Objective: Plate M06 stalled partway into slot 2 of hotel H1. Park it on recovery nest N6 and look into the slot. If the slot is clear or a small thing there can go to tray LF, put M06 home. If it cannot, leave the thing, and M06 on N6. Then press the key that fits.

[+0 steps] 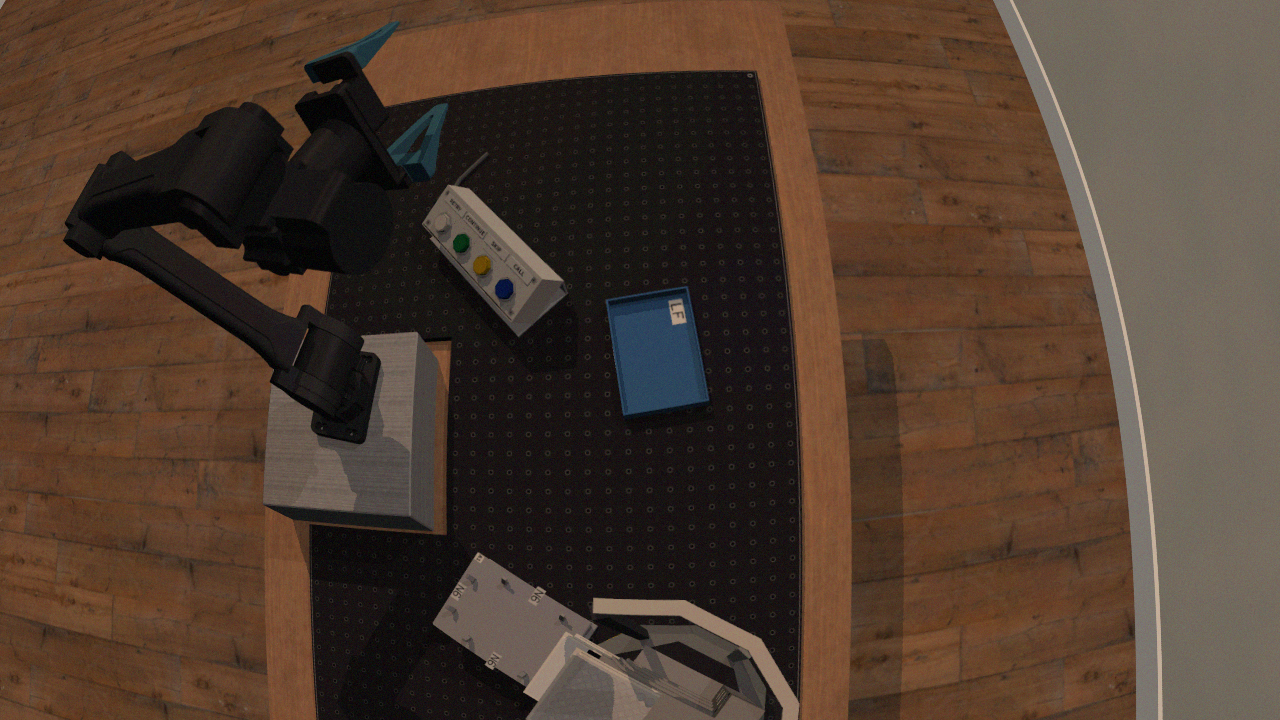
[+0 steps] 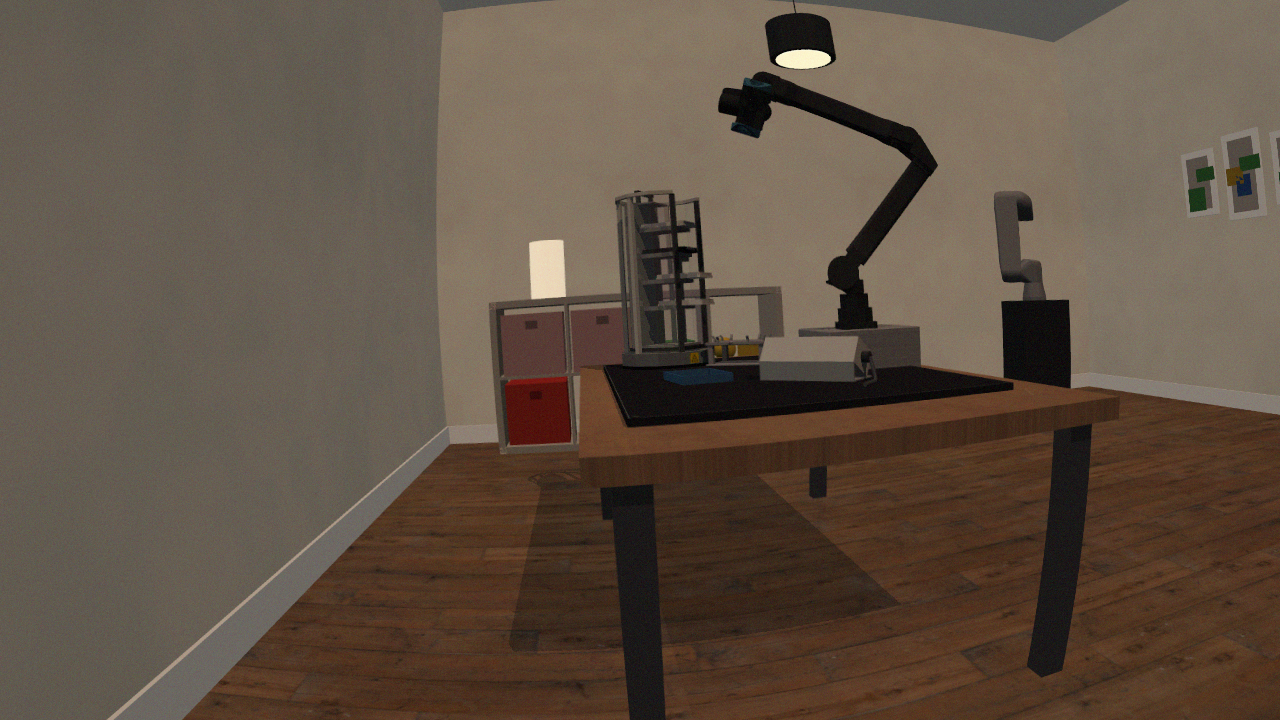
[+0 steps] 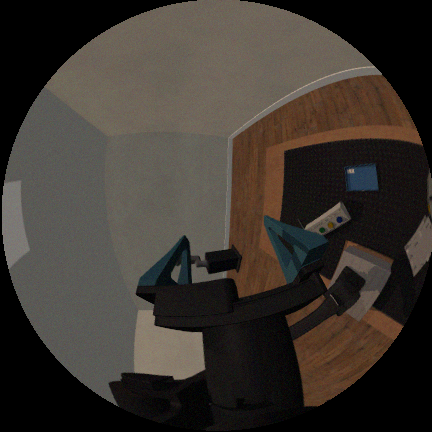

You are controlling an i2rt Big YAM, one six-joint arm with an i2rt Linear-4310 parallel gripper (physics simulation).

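Pixels of known places: gripper, fingertip midpoint: (image 1: pixel 418 64) (image 2: pixel 746 105) (image 3: pixel 224 229); arm's base, origin of the base link: (image 1: pixel 346 396) (image 2: pixel 856 328) (image 3: pixel 350 280).
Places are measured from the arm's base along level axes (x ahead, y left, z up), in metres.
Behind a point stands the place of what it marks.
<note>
My gripper (image 1: pixel 418 68) @[x 0.232, y 0.135, z 0.512 m] (image 2: pixel 750 107) @[x 0.232, y 0.135, z 0.512 m] (image 3: pixel 224 229) @[x 0.232, y 0.135, z 0.512 m] is open and empty, high above the table, beyond the cable end of the key box. The key box (image 1: pixel 528 291) @[x 0.223, y 0.174, z -0.016 m] (image 2: pixel 808 360) @[x 0.166, y 0.279, z -0.048 m] (image 3: pixel 343 209) @[x 0.231, y 0.175, z -0.037 m] has white, green, yellow and blue keys, labelled RETRY, CONTINUE, SKIP and CALL. Nest N6 (image 1: pixel 510 617) @[x 0.263, y -0.239, z -0.027 m] (image 3: pixel 419 247) shows a bare pale top with small pegs; its far corner is partly hidden. Hotel H1 (image 1: pixel 646 606) @[x 0.455, y -0.225, z 0.377 m] (image 2: pixel 676 268) @[x 0.422, y -0.226, z 0.167 m] stands beside it, with several levels jutting out. I cannot tell which is M06, nor see into slot 2. Tray LF (image 1: pixel 662 362) @[x 0.391, y 0.125, z -0.085 m] (image 2: pixel 698 377) @[x 0.381, y 0.216, z -0.074 m] (image 3: pixel 362 178) @[x 0.381, y 0.130, z -0.085 m] is blue and looks empty.
The arm's grey pedestal (image 1: pixel 349 479) @[x 0.028, y -0.109, z 0.001 m] (image 2: pixel 895 344) @[x -0.081, y 0.075, z -0.038 m] (image 3: pixel 367 275) @[x 0.062, y -0.052, z 0.000 m] stands at the table's edge, between the key box and N6. A short cable (image 1: pixel 471 168) @[x 0.067, y 0.401, z -0.081 m] leaves the key box. Another arm (image 2: pixel 1009 237) stands on a black pedestal (image 2: pixel 1035 340) away from the table.
</note>
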